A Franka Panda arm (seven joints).
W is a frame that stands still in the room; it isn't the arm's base.
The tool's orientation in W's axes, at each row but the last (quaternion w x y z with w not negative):
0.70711 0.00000 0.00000 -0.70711
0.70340 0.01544 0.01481 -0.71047
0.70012 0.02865 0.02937 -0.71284
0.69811 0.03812 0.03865 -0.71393
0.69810 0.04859 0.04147 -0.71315
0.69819 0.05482 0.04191 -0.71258
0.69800 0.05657 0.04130 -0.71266
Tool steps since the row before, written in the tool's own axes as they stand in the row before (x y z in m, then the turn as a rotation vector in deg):
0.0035 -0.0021 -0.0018 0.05 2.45 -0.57
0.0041 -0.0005 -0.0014 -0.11 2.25 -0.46
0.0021 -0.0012 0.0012 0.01 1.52 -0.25
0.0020 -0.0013 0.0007 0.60 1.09 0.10
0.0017 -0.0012 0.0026 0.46 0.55 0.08
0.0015 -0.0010 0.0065 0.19 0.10 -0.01
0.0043 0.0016 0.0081 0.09 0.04 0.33
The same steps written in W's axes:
-0.0021 -0.0035 -0.0018 2.45 -0.05 -0.57
-0.0005 -0.0040 -0.0016 2.25 0.11 -0.45
-0.0012 -0.0022 0.0010 1.52 -0.02 -0.25
-0.0013 -0.0020 0.0005 1.08 -0.63 0.03
-0.0013 -0.0020 0.0024 0.54 -0.48 0.03
-0.0012 -0.0023 0.0062 0.10 -0.19 -0.03
0.0013 -0.0054 0.0075 0.03 -0.14 0.32

